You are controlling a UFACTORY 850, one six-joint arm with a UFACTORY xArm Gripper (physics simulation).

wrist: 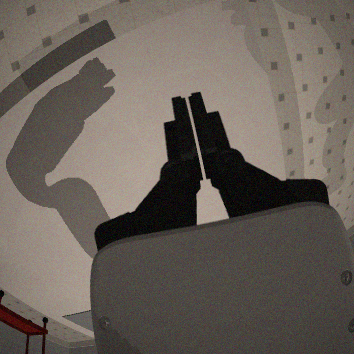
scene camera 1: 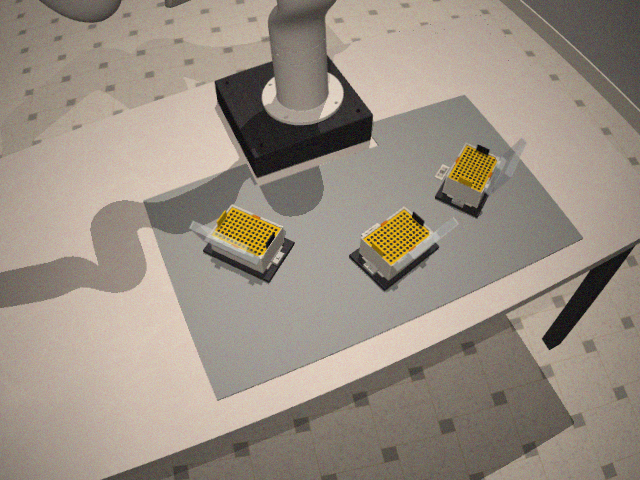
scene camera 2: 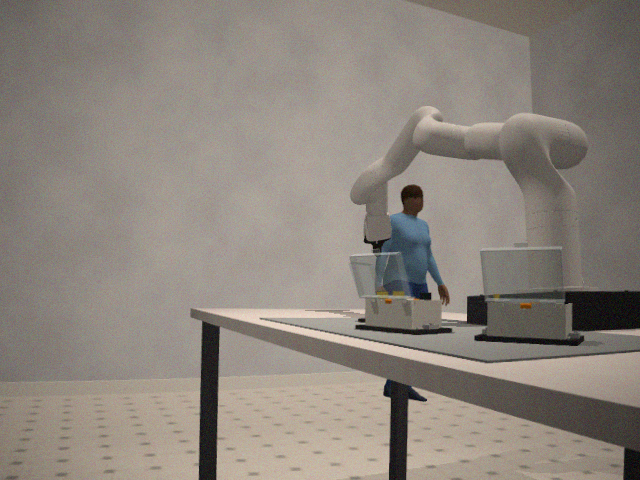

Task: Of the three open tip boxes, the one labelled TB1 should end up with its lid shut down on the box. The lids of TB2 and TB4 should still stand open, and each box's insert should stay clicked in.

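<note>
Three tip boxes with yellow inserts stand on black bases on the grey mat: a left box, a middle box and a right box. Their labels are too small to read. Each has a clear lid standing open: the left lid, the middle lid and the right lid. The inserts look seated. Scene camera 2 shows two open clear lids. My gripper is shut and empty, pointing down over the table, away from the boxes.
The arm's black base block stands at the mat's back edge. A person in blue stands behind the table. A red frame shows at the lower left of the wrist view. The arm's shadow lies across the table top.
</note>
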